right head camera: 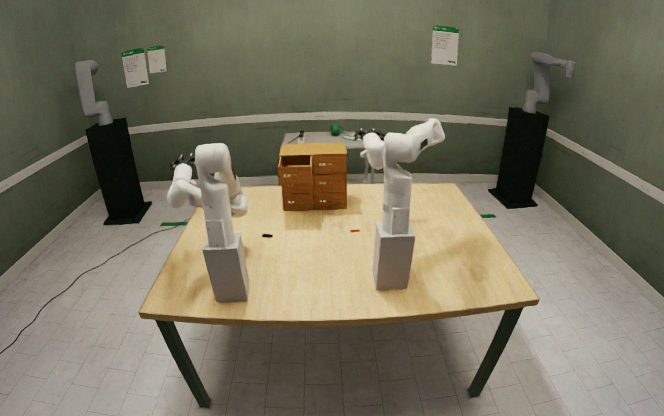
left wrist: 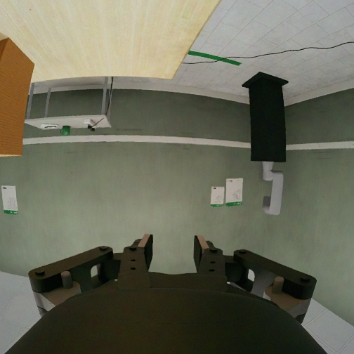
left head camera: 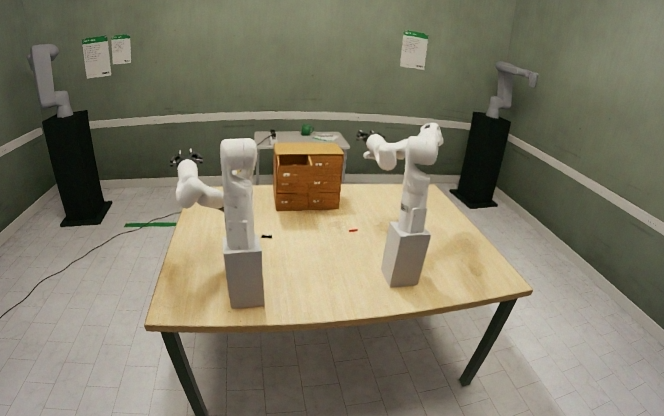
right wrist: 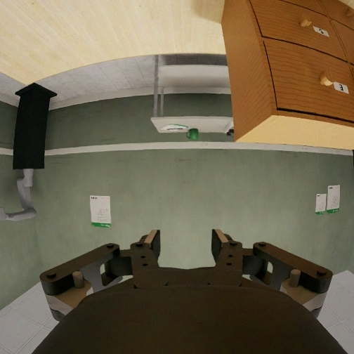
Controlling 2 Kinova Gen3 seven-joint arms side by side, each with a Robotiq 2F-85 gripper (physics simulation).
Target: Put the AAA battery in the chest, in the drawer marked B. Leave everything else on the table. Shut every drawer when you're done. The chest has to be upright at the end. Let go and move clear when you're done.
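Where they show: left gripper, between the fingertips: [right head camera: 187,155] [left head camera: 185,151]; right gripper, between the fingertips: [right head camera: 366,130] [left head camera: 365,131]; left arm's base, origin of its link: [right head camera: 222,241] [left head camera: 241,243]; right arm's base, origin of its link: [right head camera: 395,229] [left head camera: 410,228].
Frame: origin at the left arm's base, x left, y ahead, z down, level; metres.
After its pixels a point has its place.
Note:
A small red battery-like stick [left head camera: 353,230] {z 0.222, x -0.451, y 0.450 m} [right head camera: 355,231] {z 0.225, x -0.454, y 0.448 m} lies on the table in front of the chest, to the right. The wooden chest [left head camera: 308,149] {z -0.075, x -0.239, y 0.710 m} [right head camera: 313,149] {z -0.075, x -0.241, y 0.719 m} [left wrist: 14,97] [right wrist: 250,87] stands upright. Its top left drawer [left head camera: 294,160] {z -0.021, x -0.173, y 0.695 m} [right head camera: 296,161] {z -0.020, x -0.158, y 0.693 m} is pulled out; its letter is too small to read. The other drawers look shut. The right wrist view shows a top drawer front [right wrist: 310,80] marked E. My left gripper [left head camera: 189,156] {z -0.171, x 0.284, y 0.391 m} [right head camera: 184,157] {z -0.171, x 0.284, y 0.391 m} [left wrist: 173,245] is open and empty, raised left of the chest. My right gripper [left head camera: 370,134] {z -0.192, x -0.499, y 0.661 m} [right head camera: 369,133] {z -0.192, x -0.499, y 0.661 m} [right wrist: 185,239] is open and empty, raised right of the chest.
A small black object [left head camera: 266,236] {z 0.218, x -0.054, y 0.381 m} [right head camera: 267,235] {z 0.218, x -0.057, y 0.382 m} lies on the wooden table [left head camera: 325,280] {z 0.228, x -0.292, y 0.097 m} [right head camera: 320,280] {z 0.228, x -0.322, y 0.096 m} at the left. Behind stands a grey side table [left head camera: 262,136] [right head camera: 291,137] with a green mug [left head camera: 306,130] [right head camera: 335,130]. Black pedestals stand at both sides of the room.

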